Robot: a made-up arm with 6 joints.
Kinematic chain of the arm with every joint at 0, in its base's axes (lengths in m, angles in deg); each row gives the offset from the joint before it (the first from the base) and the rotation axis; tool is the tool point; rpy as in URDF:
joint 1: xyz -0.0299 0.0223 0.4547 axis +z
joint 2: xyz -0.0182 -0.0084 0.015 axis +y
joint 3: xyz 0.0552 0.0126 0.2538 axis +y
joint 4: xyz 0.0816 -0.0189 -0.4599 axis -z
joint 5: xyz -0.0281 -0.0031 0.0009 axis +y
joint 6: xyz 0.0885 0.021 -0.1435 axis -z
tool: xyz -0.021 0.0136 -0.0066 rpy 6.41 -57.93 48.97
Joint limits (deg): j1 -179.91..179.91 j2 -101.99..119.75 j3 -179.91..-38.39 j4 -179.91..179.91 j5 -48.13..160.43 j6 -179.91..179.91
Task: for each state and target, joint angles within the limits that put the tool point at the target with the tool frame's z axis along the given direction. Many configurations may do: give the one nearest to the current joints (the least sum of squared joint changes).
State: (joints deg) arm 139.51 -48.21 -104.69 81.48 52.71 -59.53
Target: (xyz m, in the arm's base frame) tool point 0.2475 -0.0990 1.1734 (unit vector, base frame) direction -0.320 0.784 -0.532
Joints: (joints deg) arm 151.77 -84.30 -90.53 78.18 9.42 -54.35
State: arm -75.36 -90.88 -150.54 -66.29 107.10 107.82
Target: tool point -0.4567 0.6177 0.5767 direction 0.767 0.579 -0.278
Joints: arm -59.48 -101.99 -170.97 -20.61 130.79 126.40
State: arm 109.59 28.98 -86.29 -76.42 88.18 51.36
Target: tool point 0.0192 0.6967 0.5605 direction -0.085 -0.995 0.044
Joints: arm 98.54 9.29 -81.61 -87.20 69.98 74.64
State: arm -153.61 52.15 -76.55 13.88 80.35 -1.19
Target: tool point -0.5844 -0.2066 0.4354 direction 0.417 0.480 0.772
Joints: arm -158.37 19.58 -92.33 -5.57 90.82 32.46
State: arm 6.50 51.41 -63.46 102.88 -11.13 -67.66
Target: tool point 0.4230 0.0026 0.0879 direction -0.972 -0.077 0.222
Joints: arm 4.49 37.69 -57.31 115.76 -1.37 -60.06
